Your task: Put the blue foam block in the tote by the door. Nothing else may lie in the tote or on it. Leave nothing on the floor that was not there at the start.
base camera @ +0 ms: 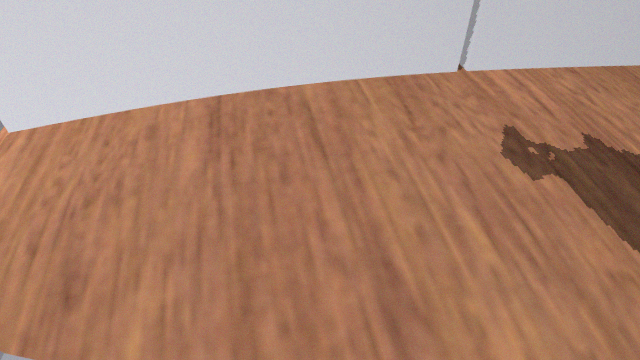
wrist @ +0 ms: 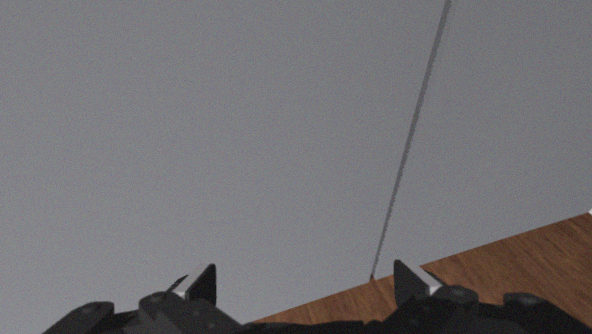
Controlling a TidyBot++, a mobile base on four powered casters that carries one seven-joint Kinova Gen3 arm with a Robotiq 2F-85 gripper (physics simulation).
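Places are measured from the arm's base along level axes (x ahead, y left, z up), in centimetres.
Where they show: gripper, fingertip midpoint: (wrist: 305,281).
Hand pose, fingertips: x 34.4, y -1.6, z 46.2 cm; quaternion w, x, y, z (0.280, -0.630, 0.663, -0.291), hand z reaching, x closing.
Observation:
After its pixels a point has its place.
My gripper (wrist: 305,281) @(z 46.2, x 34.4, y -1.6 cm) is open, with its two dark fingers wide apart at the bottom of the wrist view. A grey wall and a strip of floor show behind and between the fingers, and no object is between them. The blue foam block and the tote do not show in either view.
A pale wall (base camera: 225,45) @(z -30.0, x 66.3, y 18.0 cm) (wrist: 200,125) @(z 33.0, x 68.0, y 11.7 cm) crosses both views, with a narrow dark vertical line in it. The brown wooden floor (base camera: 280,215) @(z -39.6, x 38.2, y 5.8 cm) (wrist: 525,265) @(z -39.6, x 80.3, y -80.6 cm) meets its foot. A dark shadow (base camera: 600,175) @(z -39.6, x 47.3, y -43.6 cm) lies on the floor at the right of the base camera view.

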